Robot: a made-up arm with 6 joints.
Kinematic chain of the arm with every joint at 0, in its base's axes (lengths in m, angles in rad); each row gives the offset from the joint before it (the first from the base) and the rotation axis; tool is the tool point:
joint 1: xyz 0 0 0.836 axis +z
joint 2: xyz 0.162 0 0 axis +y
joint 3: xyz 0 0 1.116 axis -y
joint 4: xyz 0 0 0.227 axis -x
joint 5: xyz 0.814 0 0 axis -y
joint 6: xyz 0.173 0 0 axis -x
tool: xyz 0 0 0
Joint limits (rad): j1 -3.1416..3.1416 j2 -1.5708..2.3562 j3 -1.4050..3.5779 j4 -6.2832..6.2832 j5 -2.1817..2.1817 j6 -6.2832..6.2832
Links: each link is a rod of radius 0.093 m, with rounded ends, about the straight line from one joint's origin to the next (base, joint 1, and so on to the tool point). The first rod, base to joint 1, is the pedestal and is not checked.
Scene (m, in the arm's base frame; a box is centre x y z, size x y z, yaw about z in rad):
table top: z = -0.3
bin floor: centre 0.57 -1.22 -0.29 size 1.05 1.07 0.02 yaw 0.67
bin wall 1: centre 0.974 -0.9 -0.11 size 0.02 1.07 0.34 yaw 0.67
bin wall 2: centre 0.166 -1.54 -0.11 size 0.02 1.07 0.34 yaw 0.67
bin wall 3: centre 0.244 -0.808 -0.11 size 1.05 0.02 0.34 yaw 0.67
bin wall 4: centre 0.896 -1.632 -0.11 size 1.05 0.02 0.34 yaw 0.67
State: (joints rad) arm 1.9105 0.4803 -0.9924 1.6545 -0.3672 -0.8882
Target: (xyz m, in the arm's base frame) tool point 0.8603 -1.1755 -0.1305
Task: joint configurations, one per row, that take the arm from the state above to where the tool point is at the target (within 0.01 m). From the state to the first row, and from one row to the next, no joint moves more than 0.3 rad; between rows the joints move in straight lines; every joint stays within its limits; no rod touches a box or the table.
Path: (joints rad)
1: 1.6319 0.5520 -0.9292 1.6597 -0.3879 -0.8882
2: 1.3534 0.6237 -0.8659 1.6650 -0.4086 -0.8882
3: 1.0748 0.6954 -0.8027 1.6702 -0.4293 -0.8882
4: 0.7963 0.7671 -0.7395 1.6754 -0.4500 -0.8882
5: 0.5177 0.8387 -0.6762 1.6807 -0.4707 -0.8882
6: 0.2392 0.9104 -0.6130 1.6859 -0.4914 -0.8882
7: -0.0394 0.9821 -0.5498 1.6912 -0.5121 -0.8882
8: -0.3179 1.0538 -0.4866 1.6964 -0.5328 -0.8882
9: -0.5965 1.1255 -0.4233 1.7016 -0.5535 -0.8882
10: -0.8751 1.1972 -0.3601 1.7069 -0.5741 -0.8882
11: -0.8768 1.3795 -0.2188 1.7258 -0.5584 -0.8882
12: -0.8786 1.5619 -0.0774 1.7447 -0.5427 -0.8882

